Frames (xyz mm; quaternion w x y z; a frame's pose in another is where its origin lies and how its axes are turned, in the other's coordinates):
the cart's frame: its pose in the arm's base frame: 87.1 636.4 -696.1 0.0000 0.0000 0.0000 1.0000
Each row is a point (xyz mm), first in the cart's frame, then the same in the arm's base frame.
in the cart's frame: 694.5 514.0 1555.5
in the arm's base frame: -607.4 122.4 859.4
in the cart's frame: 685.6 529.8 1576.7
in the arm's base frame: -598.5 106.6 880.6
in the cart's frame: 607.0 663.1 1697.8
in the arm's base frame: -519.9 -26.7 1001.7
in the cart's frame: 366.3 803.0 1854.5
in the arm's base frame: -279.2 -166.6 1158.4
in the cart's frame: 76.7 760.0 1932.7
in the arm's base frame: 10.4 -123.6 1236.6
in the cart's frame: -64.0 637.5 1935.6
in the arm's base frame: 151.1 -1.1 1239.5
